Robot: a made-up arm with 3 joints.
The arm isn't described. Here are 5 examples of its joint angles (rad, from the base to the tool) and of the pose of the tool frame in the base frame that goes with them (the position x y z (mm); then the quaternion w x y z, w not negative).
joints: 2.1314 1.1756 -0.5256
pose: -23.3 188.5 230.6 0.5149 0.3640 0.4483 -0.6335
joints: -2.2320 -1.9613 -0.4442
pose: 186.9 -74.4 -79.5 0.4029 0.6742 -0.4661 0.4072
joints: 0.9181 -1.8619 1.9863
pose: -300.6 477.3 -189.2 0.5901 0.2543 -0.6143 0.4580
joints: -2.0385 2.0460 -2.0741
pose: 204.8 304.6 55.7 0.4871 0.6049 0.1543 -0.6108
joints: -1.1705 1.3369 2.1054
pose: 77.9 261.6 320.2 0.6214 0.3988 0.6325 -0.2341
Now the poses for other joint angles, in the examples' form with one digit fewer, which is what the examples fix.
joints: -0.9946 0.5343 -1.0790
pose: 76 -312 246 0.663 -0.544 -0.037 0.514
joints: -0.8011 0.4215 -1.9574
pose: 112 -345 392 0.435 -0.793 -0.209 0.373
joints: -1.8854 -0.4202 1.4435
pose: 24 -448 347 0.320 0.506 0.431 0.675
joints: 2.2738 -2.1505 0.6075
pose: 224 119 -139 0.429 -0.702 -0.482 -0.301
